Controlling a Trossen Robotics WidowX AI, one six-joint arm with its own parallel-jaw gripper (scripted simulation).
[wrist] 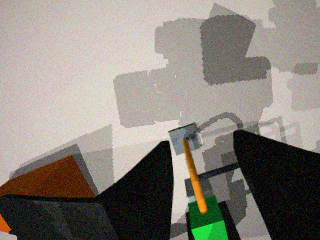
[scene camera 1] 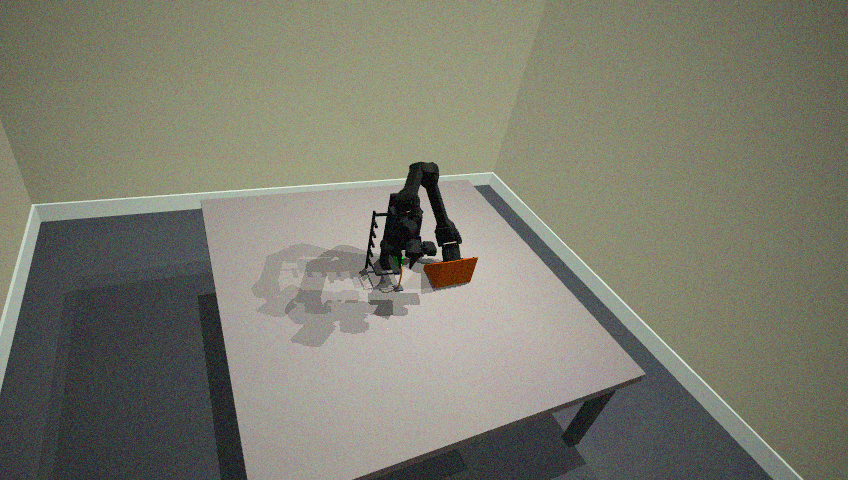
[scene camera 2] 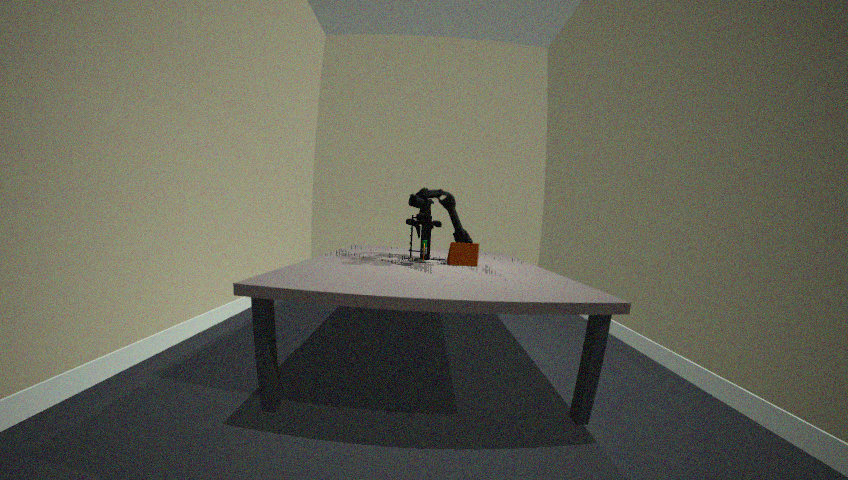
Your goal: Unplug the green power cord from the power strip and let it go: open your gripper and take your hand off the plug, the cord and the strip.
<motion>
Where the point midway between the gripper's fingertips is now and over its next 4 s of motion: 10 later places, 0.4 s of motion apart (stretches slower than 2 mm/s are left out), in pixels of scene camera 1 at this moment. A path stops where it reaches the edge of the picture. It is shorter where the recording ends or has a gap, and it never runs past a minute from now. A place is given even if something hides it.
The gripper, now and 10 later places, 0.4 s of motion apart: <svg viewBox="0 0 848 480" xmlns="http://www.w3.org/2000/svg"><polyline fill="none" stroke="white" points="404,268 403,264 401,261 400,258 399,258 399,259 400,262 401,263 403,267 403,266 402,263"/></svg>
</motion>
